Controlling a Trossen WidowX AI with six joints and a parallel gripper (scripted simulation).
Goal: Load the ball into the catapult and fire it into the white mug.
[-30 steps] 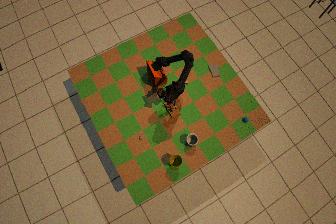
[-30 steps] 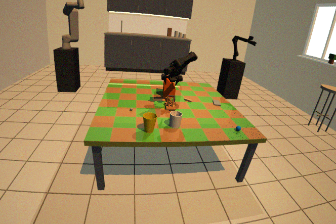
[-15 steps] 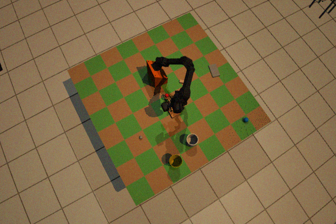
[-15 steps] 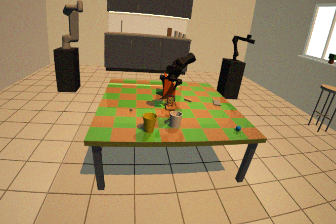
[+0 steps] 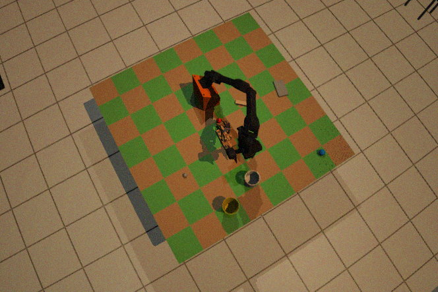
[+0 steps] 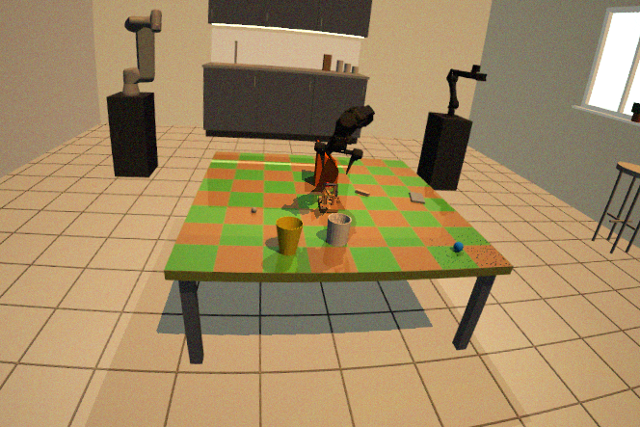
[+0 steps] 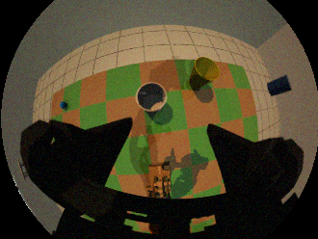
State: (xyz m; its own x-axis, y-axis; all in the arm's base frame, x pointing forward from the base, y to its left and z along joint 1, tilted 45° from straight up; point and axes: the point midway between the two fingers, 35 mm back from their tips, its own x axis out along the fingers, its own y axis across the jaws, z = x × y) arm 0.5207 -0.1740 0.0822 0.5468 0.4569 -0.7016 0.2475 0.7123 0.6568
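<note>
Right now the red ball is 33 cm behind my gripper tip, 5 cm to the left of it and 19 cm below it. Also, from my gripper tip: white mug: 9 cm ahead, 2 cm to the left, 23 cm below; wooden catapult: 26 cm behind, 6 cm to the left, 20 cm below; yellow cup: 16 cm ahead, 18 cm to the right, 22 cm below.
</note>
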